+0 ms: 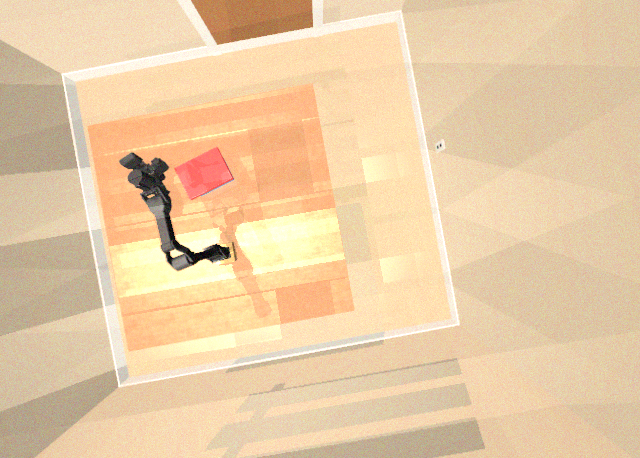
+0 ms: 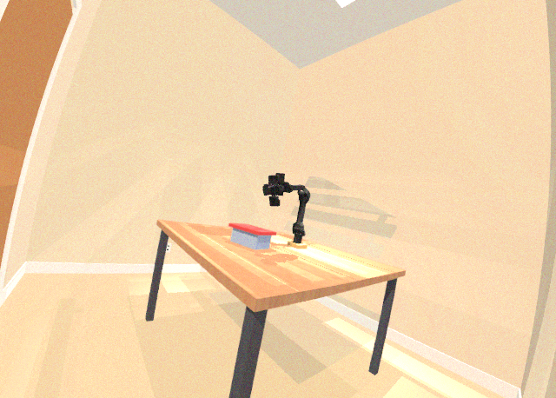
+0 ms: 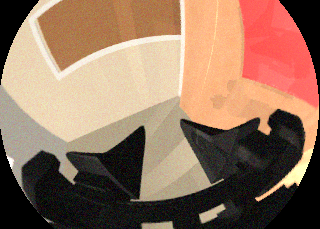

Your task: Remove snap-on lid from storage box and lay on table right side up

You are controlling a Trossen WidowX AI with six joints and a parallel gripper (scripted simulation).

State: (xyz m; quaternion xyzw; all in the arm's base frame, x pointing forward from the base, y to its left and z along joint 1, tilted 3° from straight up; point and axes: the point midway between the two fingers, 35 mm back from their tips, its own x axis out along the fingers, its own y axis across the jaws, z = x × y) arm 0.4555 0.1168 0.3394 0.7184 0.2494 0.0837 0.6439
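Right now my gripper tip is 240 mm above the lid, 160 mm to the left of it and 70 mm past it. Also, from my gripper tip: storage box (290 mm below, 160 mm to the right, 70 mm behind).
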